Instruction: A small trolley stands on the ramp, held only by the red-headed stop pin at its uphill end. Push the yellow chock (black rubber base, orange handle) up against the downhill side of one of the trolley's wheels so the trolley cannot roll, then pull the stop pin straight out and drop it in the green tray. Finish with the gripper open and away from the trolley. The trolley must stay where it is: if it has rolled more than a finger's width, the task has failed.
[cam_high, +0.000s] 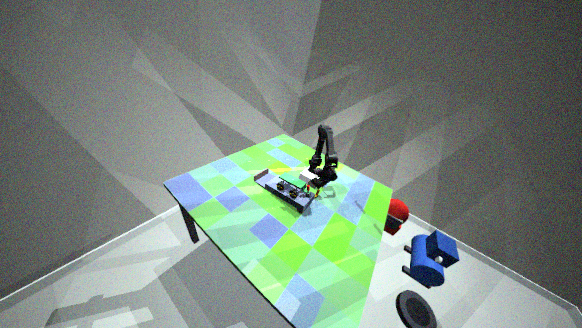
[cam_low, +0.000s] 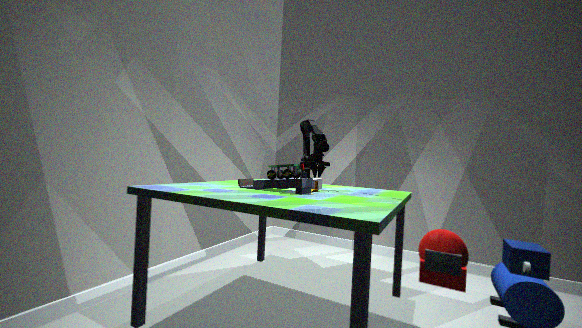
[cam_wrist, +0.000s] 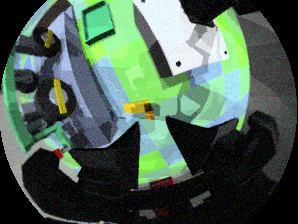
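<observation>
Now: the yellow chock 2 cm ahead of my gripper tip and 7 cm below it. Also, from my gripper tip: grey ramp (18 cm ahead, 13 cm to the right, 4 cm below); green-topped trolley (18 cm ahead, 12 cm to the right, 3 cm above); red-headed stop pin (14 cm ahead, 1 cm to the right, 4 cm above).
</observation>
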